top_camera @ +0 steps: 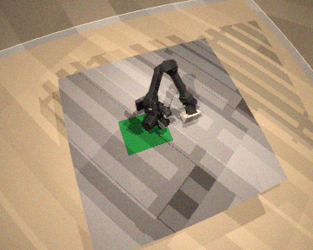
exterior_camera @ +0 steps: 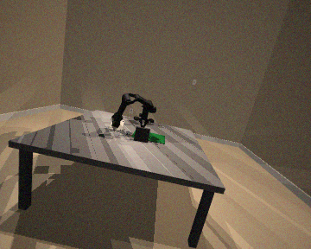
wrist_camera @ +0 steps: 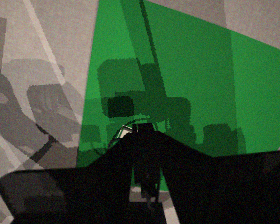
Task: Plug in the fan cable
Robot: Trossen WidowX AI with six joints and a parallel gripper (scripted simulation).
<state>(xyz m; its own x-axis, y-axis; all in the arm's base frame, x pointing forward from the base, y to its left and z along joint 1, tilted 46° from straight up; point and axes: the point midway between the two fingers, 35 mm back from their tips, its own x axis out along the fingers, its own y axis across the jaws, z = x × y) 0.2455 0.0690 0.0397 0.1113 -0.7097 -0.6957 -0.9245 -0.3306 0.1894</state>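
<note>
The four-pin fan header lies 6 cm below my gripper tip and 3 cm to the right of it. The rest, counted from my gripper tip: black fan (16 cm to the right, 3 cm ahead, 1 cm below); then dark fan plug (1 cm to the right, 1 cm above); then green board (8 cm below, 8 cm ahead, 1 cm to the left).
</note>
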